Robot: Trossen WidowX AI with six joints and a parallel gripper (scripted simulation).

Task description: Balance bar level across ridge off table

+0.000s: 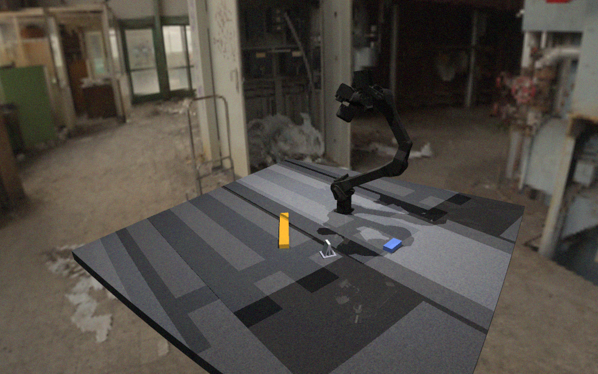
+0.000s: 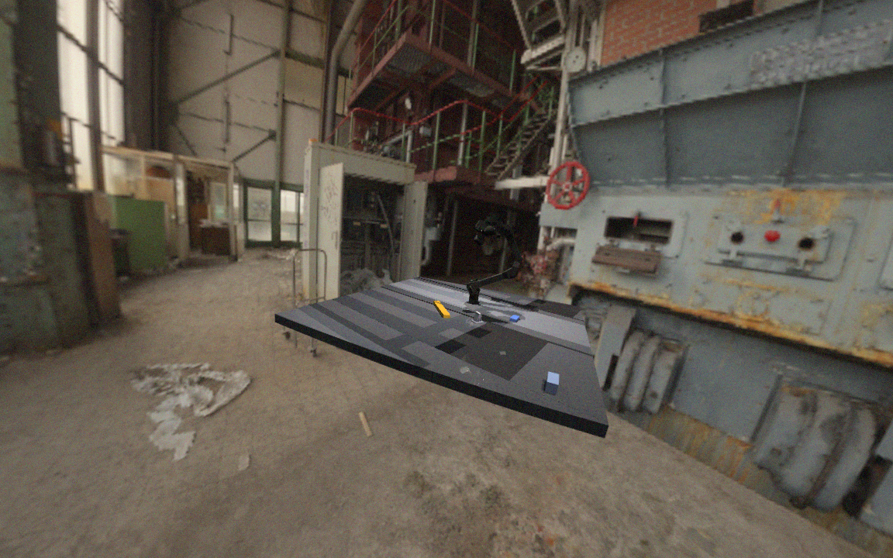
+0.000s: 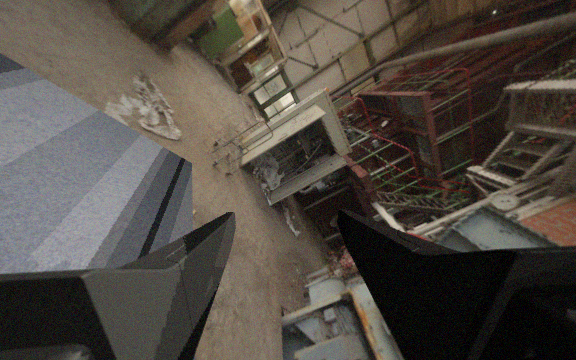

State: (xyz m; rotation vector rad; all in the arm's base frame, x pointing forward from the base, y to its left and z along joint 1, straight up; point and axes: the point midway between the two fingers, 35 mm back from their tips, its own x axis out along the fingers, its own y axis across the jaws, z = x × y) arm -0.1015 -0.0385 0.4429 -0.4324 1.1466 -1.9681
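The bar is 43 cm below my gripper tip, 40 cm ahead of it and 3 cm to the right of it. From my gripper tip the other things lie so: light blue cube: 86 cm ahead, 57 cm to the left, 42 cm below; flat blue block: 43 cm below, 35 cm to the left, 29 cm ahead.
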